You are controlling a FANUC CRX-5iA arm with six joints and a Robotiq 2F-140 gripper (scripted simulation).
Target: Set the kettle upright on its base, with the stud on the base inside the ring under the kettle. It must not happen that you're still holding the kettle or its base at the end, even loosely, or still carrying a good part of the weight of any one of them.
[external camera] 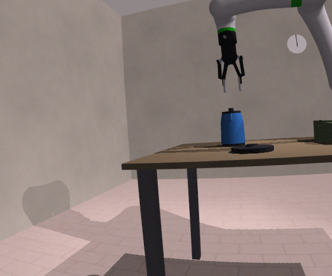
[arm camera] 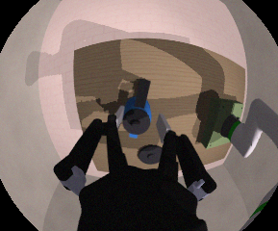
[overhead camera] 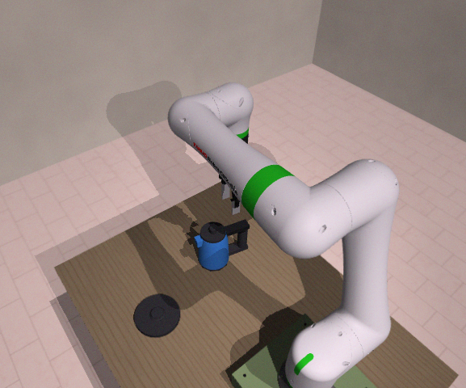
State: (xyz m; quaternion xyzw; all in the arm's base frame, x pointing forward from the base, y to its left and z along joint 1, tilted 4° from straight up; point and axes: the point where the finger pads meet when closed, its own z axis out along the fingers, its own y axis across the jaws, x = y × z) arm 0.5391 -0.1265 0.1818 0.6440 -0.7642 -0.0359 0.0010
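My gripper is now 200 mm above the blue kettle, 30 mm to the right of it and 10 mm short of it. From my hand the other things lie so: round black base: 350 mm to the left, 280 mm below, 80 mm behind.
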